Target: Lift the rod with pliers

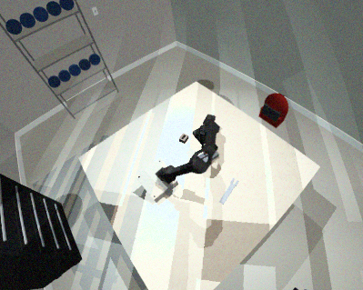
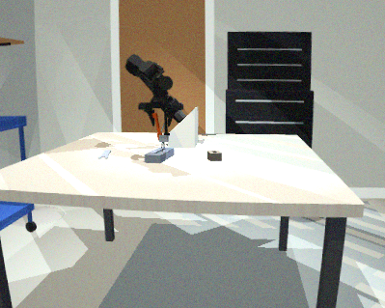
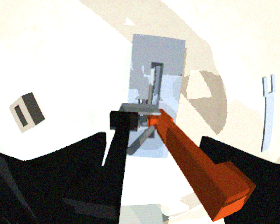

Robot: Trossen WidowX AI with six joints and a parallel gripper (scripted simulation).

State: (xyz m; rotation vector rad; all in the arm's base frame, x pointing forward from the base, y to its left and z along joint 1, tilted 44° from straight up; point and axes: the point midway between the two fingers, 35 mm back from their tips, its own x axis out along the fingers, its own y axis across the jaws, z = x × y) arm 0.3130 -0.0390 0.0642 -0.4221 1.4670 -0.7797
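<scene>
The grey channel block lies 12 cm below my gripper tip and 1 cm to the right of it. The rest, counted from my gripper tip: holster (23 cm to the left, 13 cm below, 1 cm ahead); flat forked metal piece (27 cm to the right, 14 cm below, 5 cm behind).
</scene>
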